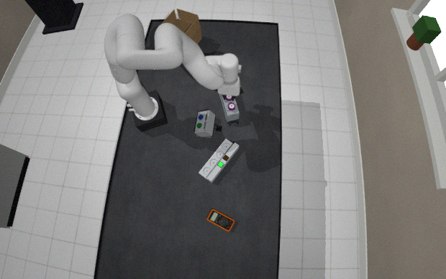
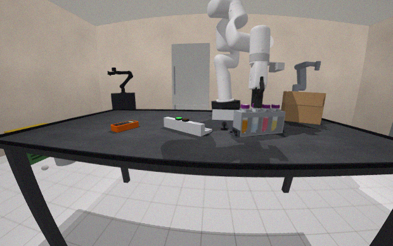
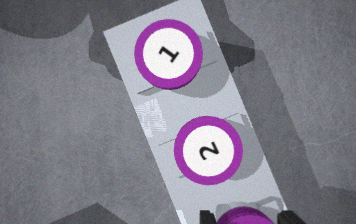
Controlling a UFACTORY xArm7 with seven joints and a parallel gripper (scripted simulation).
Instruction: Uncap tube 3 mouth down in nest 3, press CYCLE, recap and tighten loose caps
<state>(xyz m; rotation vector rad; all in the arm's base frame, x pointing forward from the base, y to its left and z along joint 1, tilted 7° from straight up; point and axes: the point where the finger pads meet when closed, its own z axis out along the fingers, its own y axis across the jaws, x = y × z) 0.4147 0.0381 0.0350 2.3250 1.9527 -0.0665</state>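
Now: the purple cap 1 cm below my hand. From my hand the other things lie so: blue cycle key (14 cm behind, 8 cm to the right, 6 cm below); green ready key (15 cm behind, 12 cm to the right, 6 cm below); key housing (13 cm behind, 10 cm to the right, 8 cm below).
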